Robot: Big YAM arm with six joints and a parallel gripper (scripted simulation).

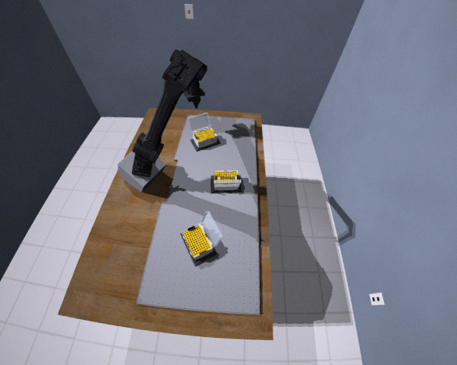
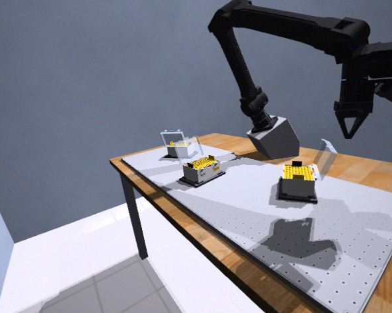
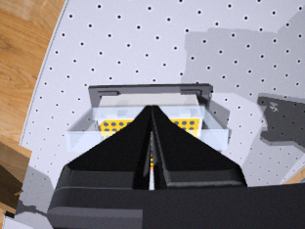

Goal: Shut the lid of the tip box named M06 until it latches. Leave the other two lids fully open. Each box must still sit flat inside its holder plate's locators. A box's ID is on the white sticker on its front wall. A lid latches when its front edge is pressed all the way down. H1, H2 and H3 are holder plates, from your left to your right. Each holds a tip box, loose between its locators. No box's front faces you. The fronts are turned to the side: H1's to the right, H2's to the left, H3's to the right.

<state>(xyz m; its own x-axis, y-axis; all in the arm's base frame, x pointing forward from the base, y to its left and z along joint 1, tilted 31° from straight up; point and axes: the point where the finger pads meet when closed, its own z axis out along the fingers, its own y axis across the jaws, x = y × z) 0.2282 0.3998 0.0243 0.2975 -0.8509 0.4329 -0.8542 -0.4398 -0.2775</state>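
Right now my hand is 20 mm short of the lid, 60 mm to the left of it and 70 mm above it. Also, from my hand: yellow tip rack (40 mm ahead, 110 mm to the right, 110 mm below).
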